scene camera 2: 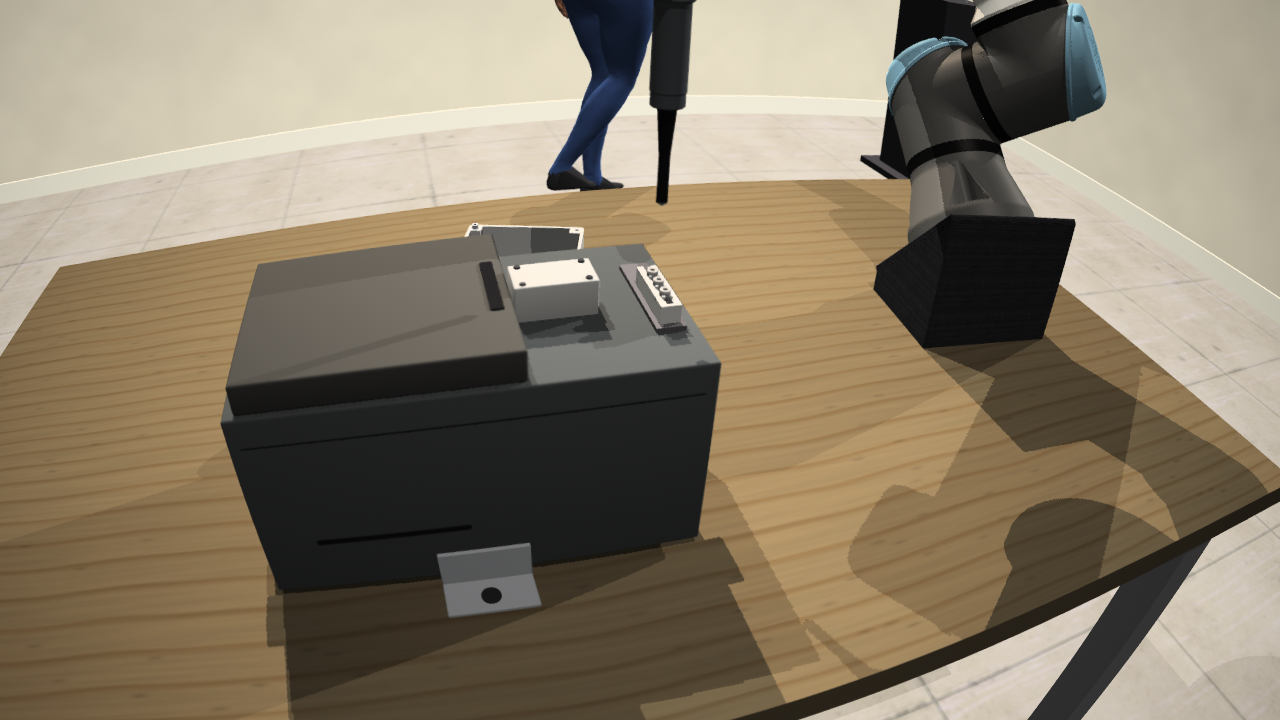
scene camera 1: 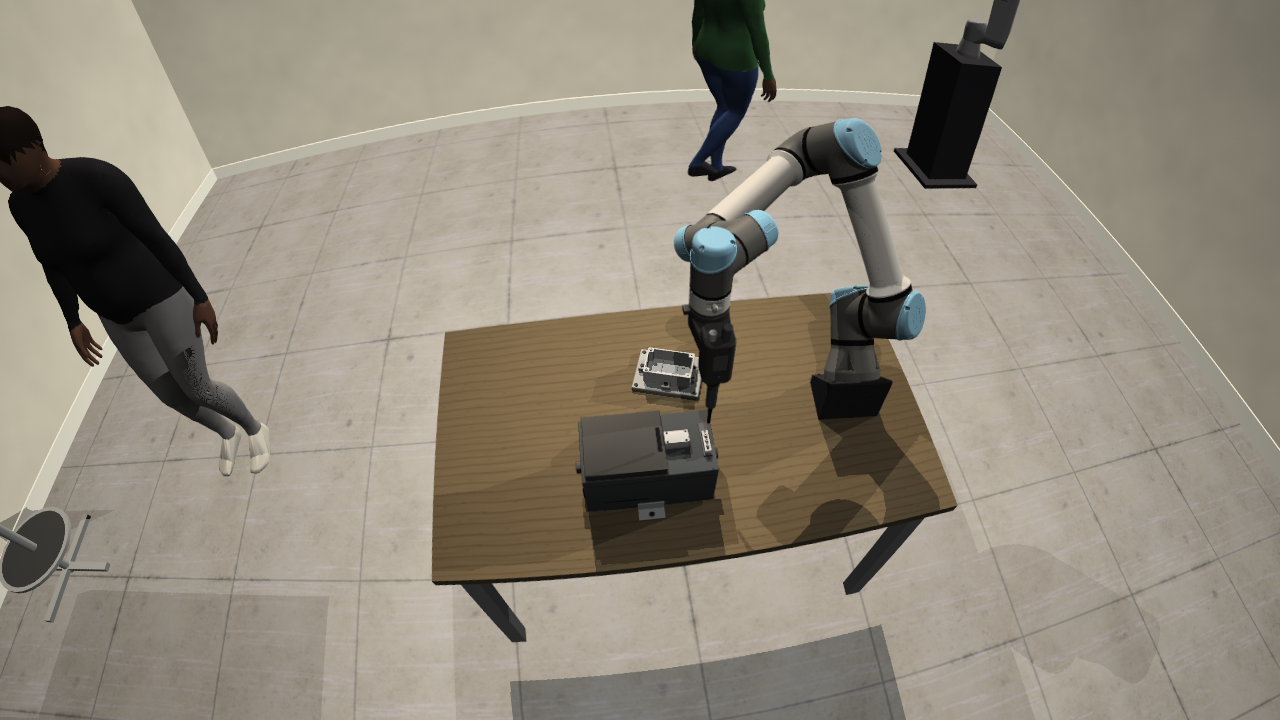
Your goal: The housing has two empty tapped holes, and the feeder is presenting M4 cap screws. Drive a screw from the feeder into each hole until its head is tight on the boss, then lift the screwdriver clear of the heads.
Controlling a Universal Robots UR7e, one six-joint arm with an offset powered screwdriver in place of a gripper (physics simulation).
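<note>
The grey-white open housing point(scene camera 1: 669, 379) point(scene camera 2: 523, 238) sits on the table behind the feeder, which hides most of it in the scene camera 2 view. Its tapped holes are too small to tell apart. The dark box feeder point(scene camera 1: 623, 445) point(scene camera 2: 474, 474) has a small light rail with a row of several screws point(scene camera 1: 707, 438) point(scene camera 2: 659, 288) at its right end. The screwdriver, my gripper point(scene camera 1: 709, 420) point(scene camera 2: 661, 202), points down, its tip above the table and apart from the feeder and the screw row. No screw shows on the dark tip.
A white block point(scene camera 1: 676, 437) point(scene camera 2: 553, 288) stands on the feeder between its lid and the screw row. A metal bracket point(scene camera 1: 651, 511) point(scene camera 2: 489, 591) is at its front. The arm's black base point(scene camera 1: 848, 398) point(scene camera 2: 989, 282) stands at the table's right. Two people point(scene camera 1: 98, 241) point(scene camera 1: 729, 44) are on the floor beyond the table.
</note>
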